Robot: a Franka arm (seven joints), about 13 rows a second.
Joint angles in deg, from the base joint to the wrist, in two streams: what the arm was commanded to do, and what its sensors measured. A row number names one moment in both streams.
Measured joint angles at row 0: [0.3, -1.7, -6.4, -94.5, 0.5, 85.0, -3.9]
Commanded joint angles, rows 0 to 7: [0.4, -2.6, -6.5, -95.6, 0.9, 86.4, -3.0]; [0.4, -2.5, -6.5, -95.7, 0.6, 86.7, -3.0]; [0.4, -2.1, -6.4, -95.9, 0.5, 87.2, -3.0]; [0.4, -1.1, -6.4, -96.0, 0.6, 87.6, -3.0]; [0.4, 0.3, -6.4, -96.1, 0.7, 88.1, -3.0]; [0.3, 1.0, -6.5, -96.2, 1.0, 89.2, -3.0]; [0.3, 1.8, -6.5, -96.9, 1.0, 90.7, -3.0]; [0.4, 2.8, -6.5, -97.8, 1.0, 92.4, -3.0]
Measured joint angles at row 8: [0.3, 1.2, -6.4, -96.8, 0.5, 89.8, -3.8]
